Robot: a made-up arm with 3 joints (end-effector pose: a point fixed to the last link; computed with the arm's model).
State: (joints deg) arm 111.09 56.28 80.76
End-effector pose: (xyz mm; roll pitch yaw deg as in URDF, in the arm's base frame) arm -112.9 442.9 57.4 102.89 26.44 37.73
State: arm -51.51 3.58 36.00
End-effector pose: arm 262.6 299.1 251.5 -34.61 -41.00 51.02
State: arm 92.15 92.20 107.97
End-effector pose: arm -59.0 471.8 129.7 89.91 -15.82 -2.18
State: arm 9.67 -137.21 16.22
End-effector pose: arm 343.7 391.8 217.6 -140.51 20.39 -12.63
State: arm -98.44 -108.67 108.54
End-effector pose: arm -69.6 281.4 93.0 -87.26 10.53 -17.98
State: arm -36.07 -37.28 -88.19
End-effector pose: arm 28.6 -85.3 382.4 41.70 -30.53 -112.59
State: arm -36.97 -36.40 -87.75
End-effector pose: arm 30.2 -88.1 378.1 42.16 -29.83 -112.02
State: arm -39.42 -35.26 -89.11
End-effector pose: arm 20.0 -93.2 369.4 44.87 -27.11 -113.47
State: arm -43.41 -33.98 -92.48
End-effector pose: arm -1.8 -100.1 354.6 49.45 -22.08 -116.62
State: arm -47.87 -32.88 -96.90
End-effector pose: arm -27.0 -106.1 335.3 54.16 -15.81 -119.95
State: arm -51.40 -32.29 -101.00
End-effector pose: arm -47.9 -109.1 317.3 57.59 -10.26 -122.51
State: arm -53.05 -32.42 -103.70
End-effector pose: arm -61.4 -109.0 307.6 59.25 -7.11 -124.26
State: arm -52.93 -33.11 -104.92
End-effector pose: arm -68.6 -106.8 307.1 59.46 -6.47 -125.45
